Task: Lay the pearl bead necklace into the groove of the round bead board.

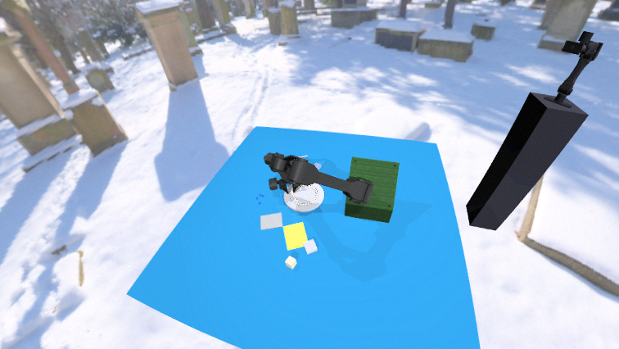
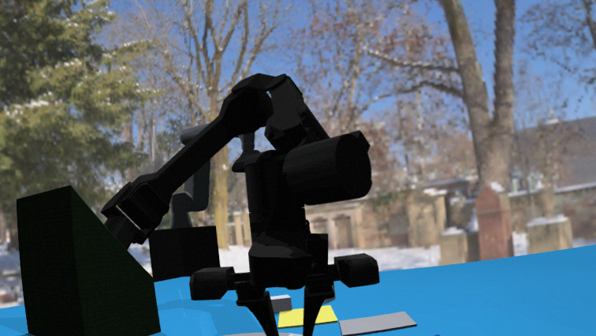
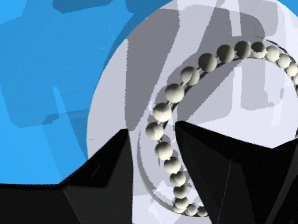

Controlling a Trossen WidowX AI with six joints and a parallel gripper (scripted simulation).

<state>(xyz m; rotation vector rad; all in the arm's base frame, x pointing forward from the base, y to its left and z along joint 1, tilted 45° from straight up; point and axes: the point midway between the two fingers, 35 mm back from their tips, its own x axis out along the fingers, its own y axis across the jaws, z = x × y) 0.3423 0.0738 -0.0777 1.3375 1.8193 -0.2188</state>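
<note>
The round white bead board lies 60 mm behind my gripper tip, 10 mm to the right of it and 10 mm below it. Also, from my gripper tip: yellow tile: 110 mm behind, 210 mm to the left, 20 mm below; then red object: 40 mm ahead, 120 mm to the right, 10 mm below; then grey tile: 20 mm ahead, 180 mm to the left, 20 mm below.
</note>
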